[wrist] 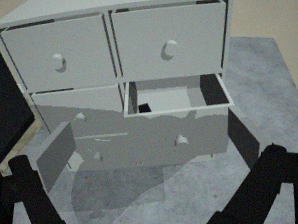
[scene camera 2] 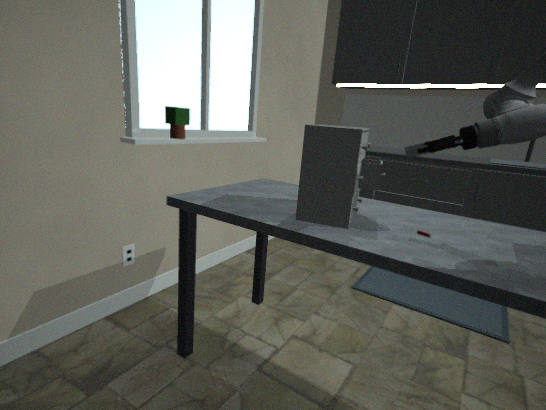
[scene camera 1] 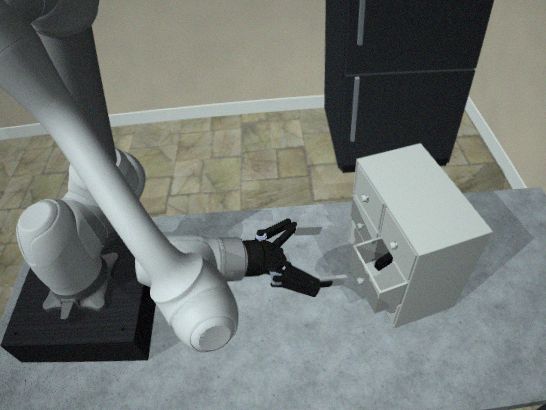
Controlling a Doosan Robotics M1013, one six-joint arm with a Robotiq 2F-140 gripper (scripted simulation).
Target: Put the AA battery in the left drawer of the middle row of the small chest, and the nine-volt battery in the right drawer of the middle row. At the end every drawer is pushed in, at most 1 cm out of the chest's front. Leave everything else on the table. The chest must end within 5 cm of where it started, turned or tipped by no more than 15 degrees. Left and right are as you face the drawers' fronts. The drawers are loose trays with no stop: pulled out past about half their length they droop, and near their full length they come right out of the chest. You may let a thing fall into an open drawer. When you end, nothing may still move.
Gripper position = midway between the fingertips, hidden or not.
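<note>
A small white chest [scene camera 1: 448, 235] is visible. So is the gripper [scene camera 1: 331, 253], which appears too as the gripper [wrist: 149, 128] and the gripper [scene camera 2: 405, 152].
</note>
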